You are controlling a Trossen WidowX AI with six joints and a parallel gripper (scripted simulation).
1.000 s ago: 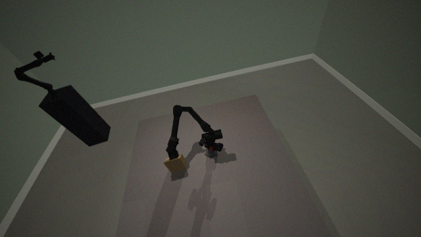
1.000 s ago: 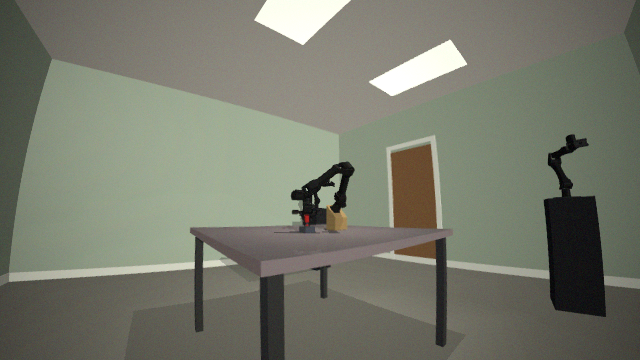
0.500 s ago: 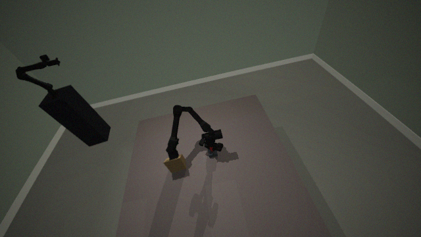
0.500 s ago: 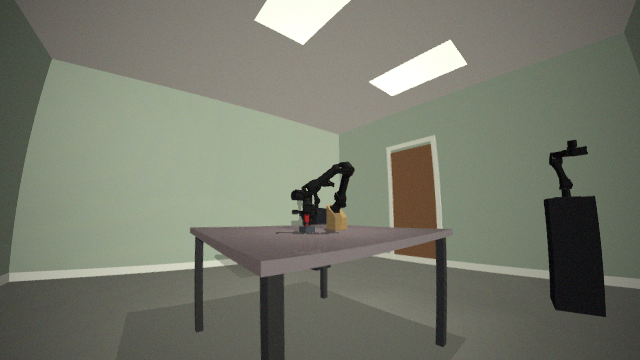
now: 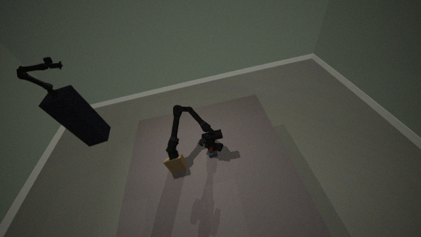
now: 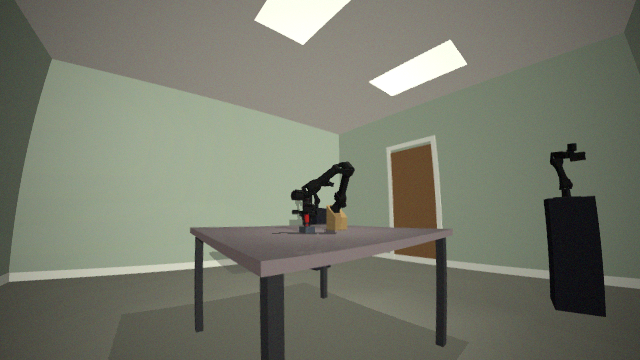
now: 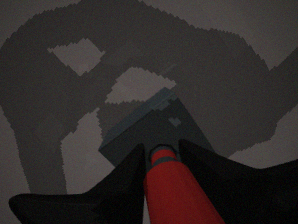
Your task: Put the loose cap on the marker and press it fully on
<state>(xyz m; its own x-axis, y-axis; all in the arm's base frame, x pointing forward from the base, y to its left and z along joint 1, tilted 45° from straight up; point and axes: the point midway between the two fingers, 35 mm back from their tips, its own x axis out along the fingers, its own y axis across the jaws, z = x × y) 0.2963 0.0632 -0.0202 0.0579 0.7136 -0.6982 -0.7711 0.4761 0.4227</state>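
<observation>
Right now the holder block is 1 cm behind my gripper tip, 1 cm to the right of it and 2 cm below it. From my gripper tip the other things lie so: red cap 1 cm to the right, 5 cm above.
</observation>
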